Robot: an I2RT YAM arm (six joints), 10 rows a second.
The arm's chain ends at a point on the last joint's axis. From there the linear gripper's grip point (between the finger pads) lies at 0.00 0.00 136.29 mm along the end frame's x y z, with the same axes.
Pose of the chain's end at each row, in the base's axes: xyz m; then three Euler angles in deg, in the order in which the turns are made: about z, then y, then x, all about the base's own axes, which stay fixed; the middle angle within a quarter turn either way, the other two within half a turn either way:
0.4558, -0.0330, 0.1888, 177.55, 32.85, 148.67
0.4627, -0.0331, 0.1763, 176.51, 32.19, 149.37
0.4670, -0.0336, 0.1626, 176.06, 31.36, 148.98
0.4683, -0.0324, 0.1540, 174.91, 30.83, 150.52
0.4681, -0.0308, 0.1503, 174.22, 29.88, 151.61
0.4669, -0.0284, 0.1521, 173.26, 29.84, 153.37
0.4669, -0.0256, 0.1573, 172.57, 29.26, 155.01
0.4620, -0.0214, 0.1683, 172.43, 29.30, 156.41
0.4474, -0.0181, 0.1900, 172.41, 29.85, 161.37
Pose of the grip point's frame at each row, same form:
0.5297, -0.0925, 0.0910, 177.55, 32.85, 148.67
0.5353, -0.0919, 0.0771, 176.51, 32.19, 149.37
0.5379, -0.0936, 0.0629, 176.06, 31.36, 148.98
0.5381, -0.0900, 0.0521, 174.91, 30.83, 150.52
0.5360, -0.0870, 0.0463, 174.22, 29.88, 151.61
0.5347, -0.0814, 0.0464, 173.26, 29.84, 153.37
0.5335, -0.0758, 0.0495, 172.57, 29.26, 155.01
0.5287, -0.0690, 0.0594, 172.43, 29.30, 156.41
0.5152, -0.0559, 0.0780, 172.41, 29.85, 161.37

